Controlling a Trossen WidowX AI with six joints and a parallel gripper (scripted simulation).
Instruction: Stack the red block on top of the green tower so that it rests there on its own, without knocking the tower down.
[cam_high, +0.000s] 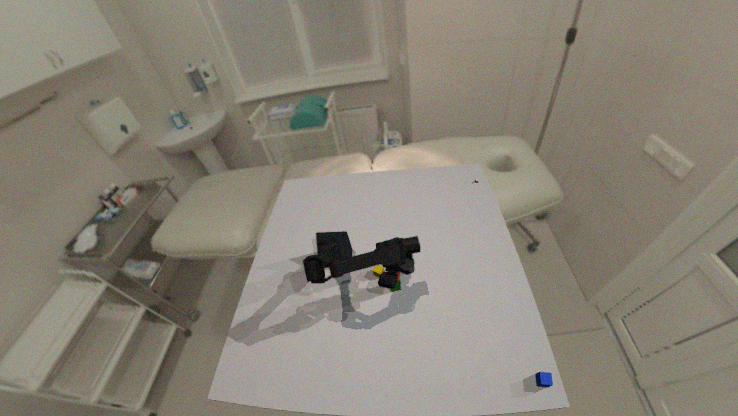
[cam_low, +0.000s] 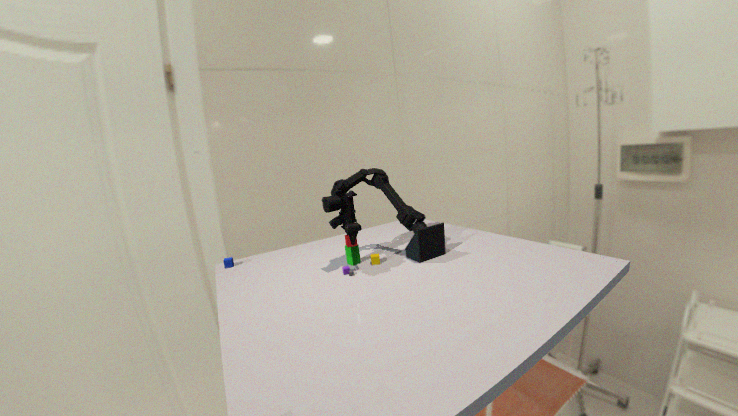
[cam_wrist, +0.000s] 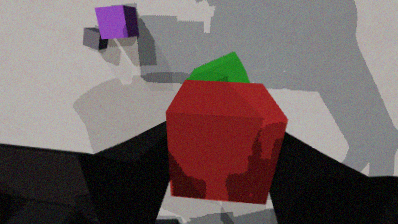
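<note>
My gripper tip is now 1 cm below the red block. The rest, counted from my gripper tip: small purple block (8 cm ahead, 7 cm to the left, 8 cm below); blue block (45 cm ahead, 46 cm to the right, 7 cm below); yellow block (6 cm behind, 7 cm to the left, 8 cm below).
</note>
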